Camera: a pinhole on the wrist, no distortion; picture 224 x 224 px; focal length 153.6 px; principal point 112.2 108.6 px. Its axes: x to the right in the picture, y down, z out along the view. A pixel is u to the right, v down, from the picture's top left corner.
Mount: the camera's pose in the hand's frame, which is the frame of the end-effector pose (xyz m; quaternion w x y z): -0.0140 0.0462 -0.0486 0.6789 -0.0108 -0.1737 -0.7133
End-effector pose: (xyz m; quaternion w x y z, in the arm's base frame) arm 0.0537 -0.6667 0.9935 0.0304 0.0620 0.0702 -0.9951
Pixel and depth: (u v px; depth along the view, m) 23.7 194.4 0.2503
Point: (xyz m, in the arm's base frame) -0.0281 -0.9426 1.1294
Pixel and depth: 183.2 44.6 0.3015
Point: 0.2360 -0.6833 1.2578
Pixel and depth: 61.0 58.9 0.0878
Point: 0.1162 -0.7634 1.0072
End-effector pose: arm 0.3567 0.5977 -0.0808 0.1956 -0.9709 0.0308 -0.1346
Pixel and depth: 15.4 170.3 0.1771
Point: 0.4082 0.4509 -0.2462
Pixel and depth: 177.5 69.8 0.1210
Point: 0.3043 0.6058 -0.1734
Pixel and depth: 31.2 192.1 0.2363
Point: 0.4680 0.4455 -0.3041
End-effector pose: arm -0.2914 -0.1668 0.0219 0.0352 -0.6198 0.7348 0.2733
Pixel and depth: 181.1 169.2 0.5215
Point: -0.4178 0.0263 -0.4801
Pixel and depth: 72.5 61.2 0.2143
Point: -0.4451 0.0092 0.0208
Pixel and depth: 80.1 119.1 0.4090
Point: -0.5864 0.0581 -0.1383
